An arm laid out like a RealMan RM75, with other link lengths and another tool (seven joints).
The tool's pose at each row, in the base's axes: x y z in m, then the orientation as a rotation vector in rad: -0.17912, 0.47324, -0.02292, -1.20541, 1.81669, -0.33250; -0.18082, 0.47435, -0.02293, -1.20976, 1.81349, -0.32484; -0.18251, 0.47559, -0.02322, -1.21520, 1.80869, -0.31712; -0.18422, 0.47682, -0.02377, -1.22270, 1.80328, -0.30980; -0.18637, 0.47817, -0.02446, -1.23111, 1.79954, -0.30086; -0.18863, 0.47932, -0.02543, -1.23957, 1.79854, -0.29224; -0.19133, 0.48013, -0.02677, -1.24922, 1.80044, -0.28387; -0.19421, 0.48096, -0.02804, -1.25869, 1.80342, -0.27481; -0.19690, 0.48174, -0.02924, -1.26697, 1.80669, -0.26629; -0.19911, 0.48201, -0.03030, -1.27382, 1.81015, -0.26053
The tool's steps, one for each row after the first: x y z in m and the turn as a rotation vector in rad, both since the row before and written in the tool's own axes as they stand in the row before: -0.00073, 0.00156, -0.00108, -0.00532, -0.00540, -0.00092; -0.00069, 0.00180, -0.00087, -0.00535, -0.00648, -0.00212; -0.00055, 0.00198, -0.00073, -0.00607, -0.00637, -0.00380; -0.00055, 0.00239, -0.00095, -0.00813, -0.00561, -0.00323; -0.00023, 0.00255, -0.00091, -0.00907, -0.00325, -0.00247; 0.00028, 0.00290, -0.00111, -0.01074, -0.00057, -0.00235; 0.00024, 0.00299, -0.00126, -0.01143, -0.00004, -0.00161; 0.00022, 0.00282, -0.00113, -0.01058, 0.00024, -0.00096; 0.00053, 0.00220, -0.00097, -0.00834, 0.00143, -0.00100
